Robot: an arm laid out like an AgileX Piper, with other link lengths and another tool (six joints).
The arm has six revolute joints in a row. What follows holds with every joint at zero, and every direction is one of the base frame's.
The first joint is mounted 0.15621 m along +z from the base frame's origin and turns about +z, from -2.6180 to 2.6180 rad.
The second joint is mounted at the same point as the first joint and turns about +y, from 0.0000 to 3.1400 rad.
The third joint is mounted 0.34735 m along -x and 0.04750 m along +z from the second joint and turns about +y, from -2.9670 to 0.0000 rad.
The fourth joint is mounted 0.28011 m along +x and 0.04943 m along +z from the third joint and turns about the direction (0.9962, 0, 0.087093), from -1.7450 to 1.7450 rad.
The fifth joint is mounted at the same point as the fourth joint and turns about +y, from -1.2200 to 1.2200 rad.
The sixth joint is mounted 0.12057 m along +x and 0.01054 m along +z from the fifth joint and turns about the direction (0.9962, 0, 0.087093), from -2.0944 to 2.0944 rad.
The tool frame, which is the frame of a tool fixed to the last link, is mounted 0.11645 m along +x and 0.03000 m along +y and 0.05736 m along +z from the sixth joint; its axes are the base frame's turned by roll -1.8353, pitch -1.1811 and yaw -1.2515 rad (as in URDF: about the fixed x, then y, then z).
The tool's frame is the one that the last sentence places.
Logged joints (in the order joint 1, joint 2, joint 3, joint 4, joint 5, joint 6), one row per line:
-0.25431, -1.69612, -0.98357, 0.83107, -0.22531, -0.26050
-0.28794, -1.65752, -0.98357, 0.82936, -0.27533, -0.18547
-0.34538, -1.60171, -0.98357, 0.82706, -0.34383, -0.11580
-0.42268, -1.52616, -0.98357, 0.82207, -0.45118, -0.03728
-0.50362, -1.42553, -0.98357, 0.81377, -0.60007, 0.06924
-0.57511, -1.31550, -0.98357, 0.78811, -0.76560, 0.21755
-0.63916, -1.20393, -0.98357, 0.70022, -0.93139, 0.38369
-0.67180, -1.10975, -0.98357, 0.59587, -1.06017, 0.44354
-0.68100, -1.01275, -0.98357, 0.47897, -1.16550, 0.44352
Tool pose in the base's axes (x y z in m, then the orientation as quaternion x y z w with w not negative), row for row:
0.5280, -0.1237, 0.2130, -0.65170, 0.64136, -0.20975, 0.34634
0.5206, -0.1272, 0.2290, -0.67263, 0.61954, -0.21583, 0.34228
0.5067, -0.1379, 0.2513, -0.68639, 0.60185, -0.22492, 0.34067
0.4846, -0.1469, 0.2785, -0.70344, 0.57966, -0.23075, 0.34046
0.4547, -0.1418, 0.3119, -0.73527, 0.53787, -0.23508, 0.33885
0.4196, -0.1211, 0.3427, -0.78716, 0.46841, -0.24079, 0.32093
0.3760, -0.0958, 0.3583, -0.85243, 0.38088, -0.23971, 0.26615
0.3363, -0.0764, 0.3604, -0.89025, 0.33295, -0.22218, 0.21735
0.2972, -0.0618, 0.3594, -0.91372, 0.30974, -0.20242, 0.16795
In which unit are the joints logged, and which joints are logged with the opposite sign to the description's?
The joints are logged in radians. Opposite sign: joint 2, joint 5, joint 6.
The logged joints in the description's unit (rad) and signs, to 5 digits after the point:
-0.25431, 1.69612, -0.98357, 0.83107, 0.22531, 0.26050
-0.28794, 1.65752, -0.98357, 0.82936, 0.27533, 0.18547
-0.34538, 1.60171, -0.98357, 0.82706, 0.34383, 0.11580
-0.42268, 1.52616, -0.98357, 0.82207, 0.45118, 0.03728
-0.50362, 1.42553, -0.98357, 0.81377, 0.60007, -0.06924
-0.57511, 1.31550, -0.98357, 0.78811, 0.76560, -0.21755
-0.63916, 1.20393, -0.98357, 0.70022, 0.93139, -0.38369
-0.67180, 1.10975, -0.98357, 0.59587, 1.06017, -0.44354
-0.68100, 1.01275, -0.98357, 0.47897, 1.16550, -0.44352

